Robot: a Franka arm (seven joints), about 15 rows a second.
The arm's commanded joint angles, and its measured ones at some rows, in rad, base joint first. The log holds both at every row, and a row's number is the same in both.
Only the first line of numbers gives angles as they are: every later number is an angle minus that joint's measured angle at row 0.
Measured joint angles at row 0: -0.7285, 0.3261, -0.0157, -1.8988, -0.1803, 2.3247, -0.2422
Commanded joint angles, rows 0 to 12: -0.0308, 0.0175, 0.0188, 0.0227, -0.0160, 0.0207, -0.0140; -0.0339, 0.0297, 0.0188, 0.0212, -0.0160, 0.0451, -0.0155; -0.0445, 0.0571, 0.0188, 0.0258, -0.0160, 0.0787, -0.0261; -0.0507, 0.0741, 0.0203, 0.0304, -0.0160, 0.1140, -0.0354; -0.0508, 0.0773, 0.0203, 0.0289, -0.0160, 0.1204, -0.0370; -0.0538, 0.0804, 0.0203, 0.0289, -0.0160, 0.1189, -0.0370; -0.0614, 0.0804, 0.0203, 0.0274, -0.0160, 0.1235, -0.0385; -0.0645, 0.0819, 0.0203, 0.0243, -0.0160, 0.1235, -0.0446; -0.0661, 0.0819, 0.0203, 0.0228, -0.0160, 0.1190, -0.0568; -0.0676, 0.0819, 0.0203, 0.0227, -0.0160, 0.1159, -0.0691; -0.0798, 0.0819, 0.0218, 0.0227, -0.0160, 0.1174, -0.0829; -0.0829, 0.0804, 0.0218, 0.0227, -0.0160, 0.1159, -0.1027; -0.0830, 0.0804, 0.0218, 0.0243, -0.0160, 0.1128, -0.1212
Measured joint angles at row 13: -0.0573, 0.0726, 0.0018, 0.0093, 0.0000, 0.1118, -0.0851
